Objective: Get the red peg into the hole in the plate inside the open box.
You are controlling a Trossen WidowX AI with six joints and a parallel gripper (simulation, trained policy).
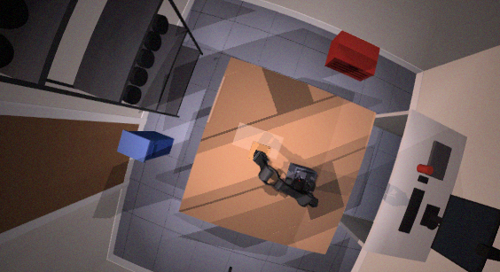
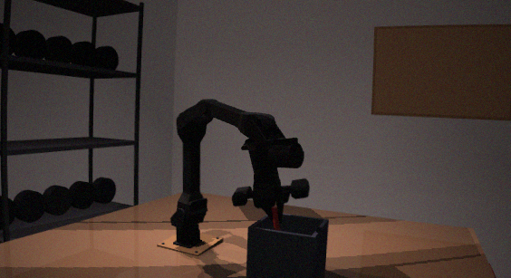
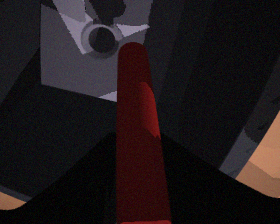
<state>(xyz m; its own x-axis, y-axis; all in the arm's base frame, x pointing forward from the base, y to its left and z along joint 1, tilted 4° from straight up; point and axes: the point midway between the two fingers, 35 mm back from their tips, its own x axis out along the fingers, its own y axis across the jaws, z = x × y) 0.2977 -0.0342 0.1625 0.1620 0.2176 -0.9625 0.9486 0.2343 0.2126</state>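
The grey plate lies 40 mm ahead of my gripper tip, 10 mm to the right of it and 90 mm below it. From my gripper tip the other things lie so: red peg 20 mm to the right.
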